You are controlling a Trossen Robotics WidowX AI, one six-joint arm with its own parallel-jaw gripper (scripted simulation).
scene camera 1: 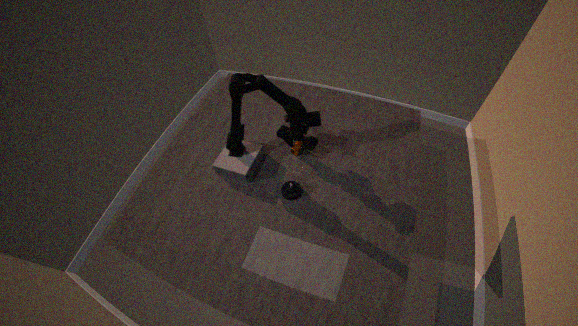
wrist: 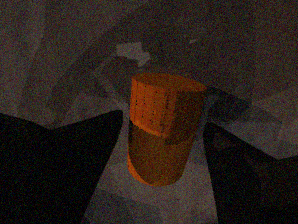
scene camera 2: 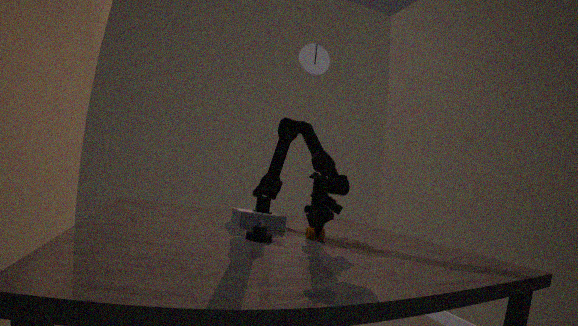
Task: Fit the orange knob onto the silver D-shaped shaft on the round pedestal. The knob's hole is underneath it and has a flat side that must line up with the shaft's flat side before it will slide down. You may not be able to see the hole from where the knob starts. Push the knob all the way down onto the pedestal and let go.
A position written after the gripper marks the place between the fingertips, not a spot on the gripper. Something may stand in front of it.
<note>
The gripper [scene camera 2: 315, 235] is open, holding nothing. Also in view: an orange knob [wrist: 164, 111].
The gripper also shows in the wrist view [wrist: 164, 122].
</note>
